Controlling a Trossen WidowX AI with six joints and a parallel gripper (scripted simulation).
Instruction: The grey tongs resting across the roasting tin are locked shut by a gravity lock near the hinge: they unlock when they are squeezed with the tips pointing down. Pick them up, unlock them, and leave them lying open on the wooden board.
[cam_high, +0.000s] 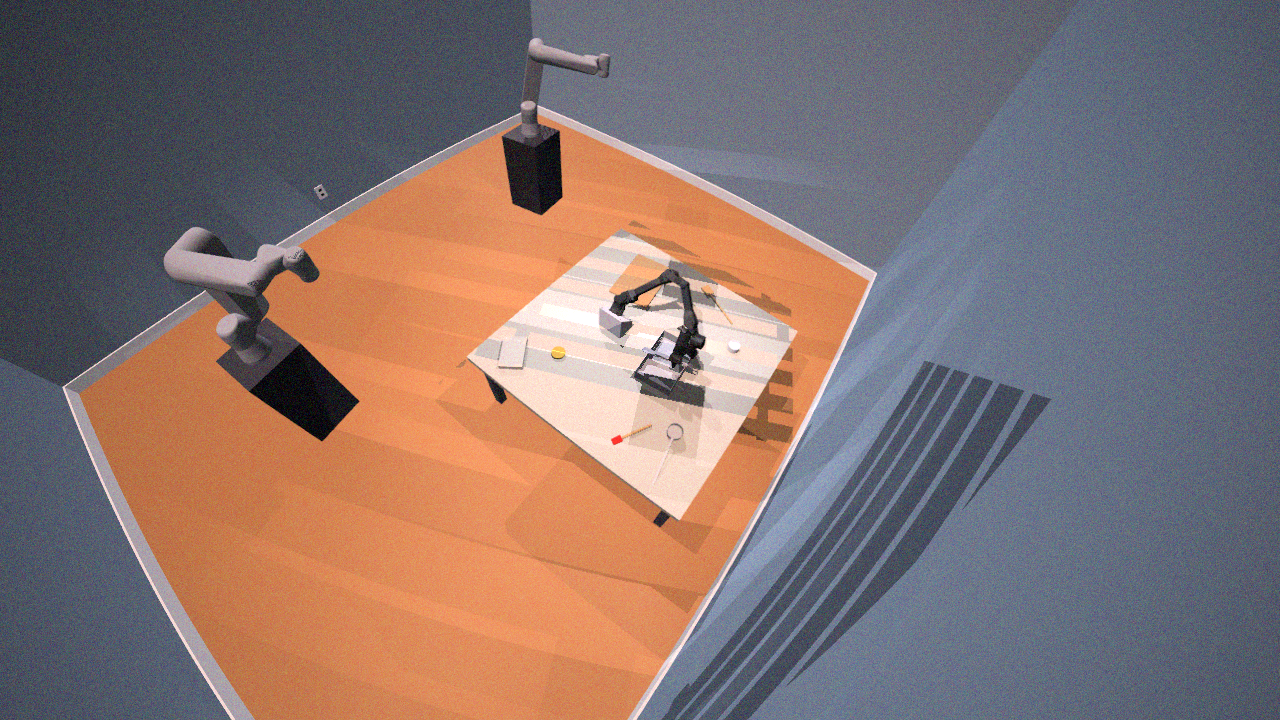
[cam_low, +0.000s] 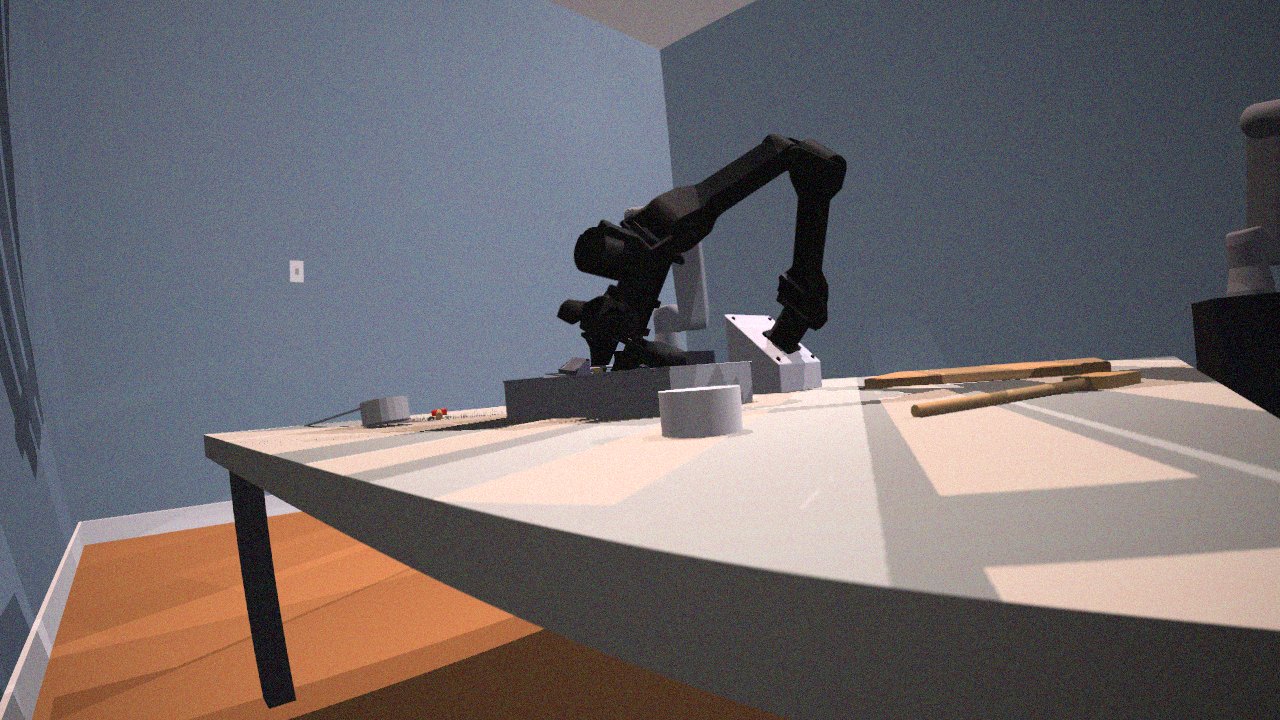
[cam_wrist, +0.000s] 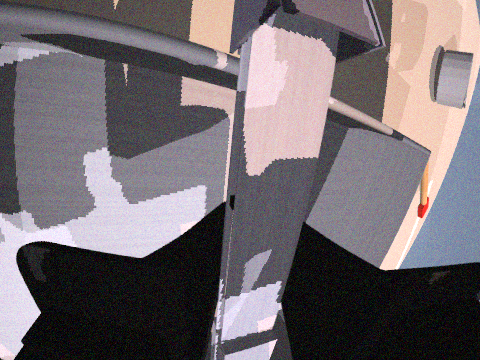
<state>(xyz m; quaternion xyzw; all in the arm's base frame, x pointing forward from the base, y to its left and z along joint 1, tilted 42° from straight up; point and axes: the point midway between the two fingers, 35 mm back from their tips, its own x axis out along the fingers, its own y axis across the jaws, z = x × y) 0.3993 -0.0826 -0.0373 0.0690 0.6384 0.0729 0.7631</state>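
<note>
Right now the roasting tin is 40 mm behind my gripper tip and 10 mm to the left of it. Also, from my gripper tip: wooden board (420 mm behind, 460 mm to the left, 20 mm below); then yellow disc (550 mm behind, 220 mm to the right, 20 mm below).
</note>
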